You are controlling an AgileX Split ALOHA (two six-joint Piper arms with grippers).
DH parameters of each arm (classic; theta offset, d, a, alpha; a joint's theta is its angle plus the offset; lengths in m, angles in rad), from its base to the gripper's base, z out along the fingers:
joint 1: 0 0.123 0 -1.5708
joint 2: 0.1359 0 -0.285 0
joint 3: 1.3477 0 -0.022 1.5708
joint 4: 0 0.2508 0 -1.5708
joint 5: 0 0 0.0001 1.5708
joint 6: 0 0.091 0 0
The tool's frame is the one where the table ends.
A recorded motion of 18 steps. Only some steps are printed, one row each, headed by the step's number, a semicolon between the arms.
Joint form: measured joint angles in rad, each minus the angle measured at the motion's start. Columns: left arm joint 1, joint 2, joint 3, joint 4, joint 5, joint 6; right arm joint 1, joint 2, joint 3, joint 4, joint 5, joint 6.
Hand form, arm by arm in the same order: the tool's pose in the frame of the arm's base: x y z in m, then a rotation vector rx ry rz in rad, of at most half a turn. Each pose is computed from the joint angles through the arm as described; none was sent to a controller.
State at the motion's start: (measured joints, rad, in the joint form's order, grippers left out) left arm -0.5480 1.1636 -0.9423 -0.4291 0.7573 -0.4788; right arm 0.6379 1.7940 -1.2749 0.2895 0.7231 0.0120
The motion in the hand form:
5: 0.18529 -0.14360 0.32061 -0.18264 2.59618 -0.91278; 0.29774 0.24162 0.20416 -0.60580 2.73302 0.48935
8: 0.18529 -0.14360 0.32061 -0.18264 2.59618 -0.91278; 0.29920 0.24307 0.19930 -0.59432 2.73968 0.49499
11: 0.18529 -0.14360 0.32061 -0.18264 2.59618 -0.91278; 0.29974 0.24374 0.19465 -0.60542 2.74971 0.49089
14: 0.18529 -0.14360 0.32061 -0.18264 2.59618 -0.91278; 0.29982 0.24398 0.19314 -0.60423 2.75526 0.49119
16: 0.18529 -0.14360 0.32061 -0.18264 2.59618 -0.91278; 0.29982 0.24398 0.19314 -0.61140 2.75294 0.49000
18: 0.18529 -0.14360 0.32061 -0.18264 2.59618 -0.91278; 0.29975 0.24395 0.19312 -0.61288 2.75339 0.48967
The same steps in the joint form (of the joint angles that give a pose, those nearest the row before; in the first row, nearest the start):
5: 0.0000 0.0000 0.0000 0.0000 0.0000 0.0005; 0.0000 0.0554 0.0000 0.0061 -0.0381 -0.0023
8: 0.0000 0.0000 0.0000 0.0000 0.0000 0.0005; 0.0000 0.0693 0.0000 0.0156 -0.0486 -0.0023
11: 0.0000 0.0000 0.0000 0.0000 0.0000 0.0005; 0.0000 0.0814 0.0000 0.0192 -0.0474 -0.0120
14: 0.0000 0.0000 0.0000 0.0000 0.0000 0.0005; 0.0000 0.0853 0.0000 0.0213 -0.0463 -0.0120
16: 0.0000 0.0000 0.0000 0.0000 0.0000 0.0005; 0.0000 0.0853 0.0000 0.0213 -0.0464 -0.0173
18: 0.0000 0.0000 0.0000 0.0000 0.0000 0.0005; 0.0000 0.0853 0.0000 0.0213 -0.0455 -0.0181

